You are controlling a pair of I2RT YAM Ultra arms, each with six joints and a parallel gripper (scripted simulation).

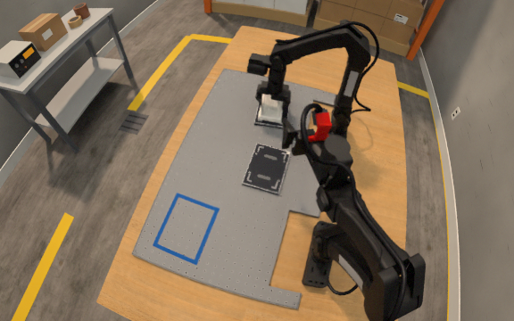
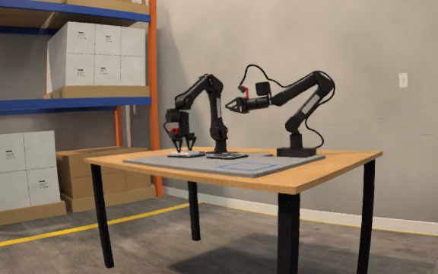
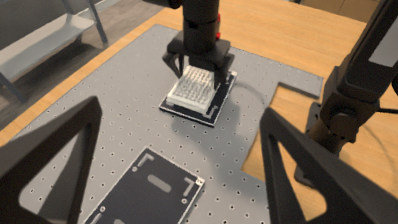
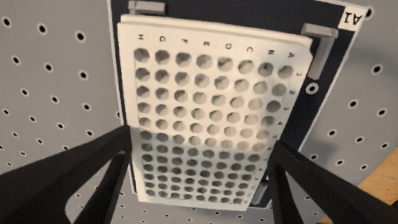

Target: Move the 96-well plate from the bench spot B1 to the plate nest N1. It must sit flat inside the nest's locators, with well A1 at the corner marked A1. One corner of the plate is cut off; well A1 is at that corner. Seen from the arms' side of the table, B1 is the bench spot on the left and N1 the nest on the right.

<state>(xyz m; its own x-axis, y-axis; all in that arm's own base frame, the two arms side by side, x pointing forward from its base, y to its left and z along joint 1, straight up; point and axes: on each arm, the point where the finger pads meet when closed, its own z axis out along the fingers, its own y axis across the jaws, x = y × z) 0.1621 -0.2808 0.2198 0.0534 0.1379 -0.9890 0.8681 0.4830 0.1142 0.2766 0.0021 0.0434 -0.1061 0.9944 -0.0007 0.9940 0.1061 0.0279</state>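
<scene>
The black plate nest is 10 mm behind my right hand and 20 mm below it. From my right hand the other things lie so: white 96-well plate: 10 mm below.
</scene>
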